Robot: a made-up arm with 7 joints. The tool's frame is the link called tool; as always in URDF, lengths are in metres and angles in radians. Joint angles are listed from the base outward. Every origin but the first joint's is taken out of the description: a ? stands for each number. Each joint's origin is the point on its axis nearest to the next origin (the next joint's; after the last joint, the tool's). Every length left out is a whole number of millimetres.
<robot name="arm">
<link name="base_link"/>
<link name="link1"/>
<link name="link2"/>
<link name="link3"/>
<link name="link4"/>
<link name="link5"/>
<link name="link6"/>
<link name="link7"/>
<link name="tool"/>
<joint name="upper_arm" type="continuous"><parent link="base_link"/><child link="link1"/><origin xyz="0.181 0.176 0.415"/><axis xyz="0 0 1"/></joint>
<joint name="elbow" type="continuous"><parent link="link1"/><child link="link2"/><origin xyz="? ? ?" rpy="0 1.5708 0"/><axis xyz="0 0 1"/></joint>
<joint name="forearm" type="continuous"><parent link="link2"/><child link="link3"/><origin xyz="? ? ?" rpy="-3.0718 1.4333 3.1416"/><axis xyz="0 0 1"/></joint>
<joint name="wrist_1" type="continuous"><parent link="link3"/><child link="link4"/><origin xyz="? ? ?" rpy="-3.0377 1.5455 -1.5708"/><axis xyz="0 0 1"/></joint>
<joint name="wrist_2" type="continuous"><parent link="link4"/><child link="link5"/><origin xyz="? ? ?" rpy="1.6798 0.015 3.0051"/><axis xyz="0 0 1"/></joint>
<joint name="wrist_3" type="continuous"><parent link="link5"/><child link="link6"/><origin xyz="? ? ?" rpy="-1.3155 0.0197 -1.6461"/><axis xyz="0 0 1"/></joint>
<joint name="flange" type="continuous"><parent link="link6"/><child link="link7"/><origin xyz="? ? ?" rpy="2.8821 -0.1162 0.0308"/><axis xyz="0 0 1"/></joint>
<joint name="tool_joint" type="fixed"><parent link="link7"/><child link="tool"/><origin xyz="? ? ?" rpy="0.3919 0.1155 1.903"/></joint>
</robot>
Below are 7 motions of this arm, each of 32 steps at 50 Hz.
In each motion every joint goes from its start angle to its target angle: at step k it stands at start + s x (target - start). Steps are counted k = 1, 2, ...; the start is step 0. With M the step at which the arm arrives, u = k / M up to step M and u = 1 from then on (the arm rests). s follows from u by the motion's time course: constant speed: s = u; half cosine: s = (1 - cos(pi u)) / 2; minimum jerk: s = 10 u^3 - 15 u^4 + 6 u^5.
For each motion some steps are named. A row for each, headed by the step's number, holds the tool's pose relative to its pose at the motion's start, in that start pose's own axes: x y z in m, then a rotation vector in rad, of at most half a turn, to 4 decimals.
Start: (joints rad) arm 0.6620 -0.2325 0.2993 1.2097 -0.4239 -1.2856 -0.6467
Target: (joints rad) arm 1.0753 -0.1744 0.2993 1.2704 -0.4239 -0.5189 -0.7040
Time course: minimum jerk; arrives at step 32
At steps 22, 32:
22: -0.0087 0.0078 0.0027 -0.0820 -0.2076 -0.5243
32: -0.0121 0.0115 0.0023 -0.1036 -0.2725 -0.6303

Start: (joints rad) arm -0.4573 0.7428 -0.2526 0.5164 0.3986 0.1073 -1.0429
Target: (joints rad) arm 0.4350 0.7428 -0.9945 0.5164 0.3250 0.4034 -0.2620
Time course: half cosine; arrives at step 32
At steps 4, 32:
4: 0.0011 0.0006 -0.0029 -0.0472 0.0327 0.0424
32: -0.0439 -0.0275 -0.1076 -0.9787 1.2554 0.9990

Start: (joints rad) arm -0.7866 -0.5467 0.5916 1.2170 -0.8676 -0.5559 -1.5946
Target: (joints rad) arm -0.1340 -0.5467 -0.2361 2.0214 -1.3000 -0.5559 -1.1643
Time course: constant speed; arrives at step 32
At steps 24, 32:
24: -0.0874 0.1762 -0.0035 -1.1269 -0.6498 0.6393
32: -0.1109 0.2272 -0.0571 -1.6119 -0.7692 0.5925

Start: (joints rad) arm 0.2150 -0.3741 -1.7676 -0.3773 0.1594 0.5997 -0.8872
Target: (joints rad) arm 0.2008 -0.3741 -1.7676 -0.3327 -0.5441 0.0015 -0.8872
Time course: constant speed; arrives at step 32
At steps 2, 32:
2: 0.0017 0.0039 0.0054 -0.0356 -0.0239 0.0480
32: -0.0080 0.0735 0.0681 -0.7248 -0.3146 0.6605

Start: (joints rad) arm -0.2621 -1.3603 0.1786 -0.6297 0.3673 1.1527 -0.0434
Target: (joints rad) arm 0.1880 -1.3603 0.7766 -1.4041 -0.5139 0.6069 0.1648
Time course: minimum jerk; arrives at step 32
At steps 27, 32:
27: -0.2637 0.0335 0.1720 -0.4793 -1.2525 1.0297
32: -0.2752 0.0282 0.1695 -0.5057 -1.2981 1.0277

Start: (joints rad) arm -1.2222 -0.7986 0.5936 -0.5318 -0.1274 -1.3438 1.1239
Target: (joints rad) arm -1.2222 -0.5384 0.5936 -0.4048 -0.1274 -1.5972 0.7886
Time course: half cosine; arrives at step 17
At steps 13, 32:
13: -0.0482 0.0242 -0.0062 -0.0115 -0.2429 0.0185
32: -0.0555 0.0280 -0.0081 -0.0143 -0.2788 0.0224

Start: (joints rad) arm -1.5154 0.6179 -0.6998 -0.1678 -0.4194 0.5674 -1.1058
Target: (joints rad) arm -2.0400 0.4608 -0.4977 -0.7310 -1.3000 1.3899 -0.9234
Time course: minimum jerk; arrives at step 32
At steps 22, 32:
22: -0.1322 -0.0526 0.1032 0.5704 -1.4180 -0.3315
32: -0.1836 -0.0614 0.0940 0.7079 -1.7402 -0.3454

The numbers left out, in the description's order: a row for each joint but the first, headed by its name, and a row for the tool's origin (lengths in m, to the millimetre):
elbow: -0.004 -0.042 0
forearm: -0.033 0.112 0
wrist_1: 0.043 0.086 0
wrist_2: 0.15 0.066 0
wrist_3: 0.064 -0.09 0
flange: -0.063 -0.057 0
tool: 0.084 0.058 0

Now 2 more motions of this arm.
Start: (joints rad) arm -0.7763 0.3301 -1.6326 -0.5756 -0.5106 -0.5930 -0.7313
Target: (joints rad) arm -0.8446 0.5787 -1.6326 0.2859 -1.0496 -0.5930 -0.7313
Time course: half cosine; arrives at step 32
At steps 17, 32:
17: 0.0520 0.0157 0.0078 -0.3588 0.3357 0.0669
32: 0.0971 0.0394 -0.0023 -0.6593 0.5901 0.1810

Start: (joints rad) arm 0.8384 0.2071 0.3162 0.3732 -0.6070 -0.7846 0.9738
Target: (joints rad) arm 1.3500 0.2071 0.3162 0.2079 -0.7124 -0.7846 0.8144
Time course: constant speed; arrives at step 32
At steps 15, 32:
15: 0.0201 0.0272 -0.0007 -0.1303 0.1936 -0.0562
32: 0.0389 0.0610 -0.0066 -0.3122 0.3842 -0.1125

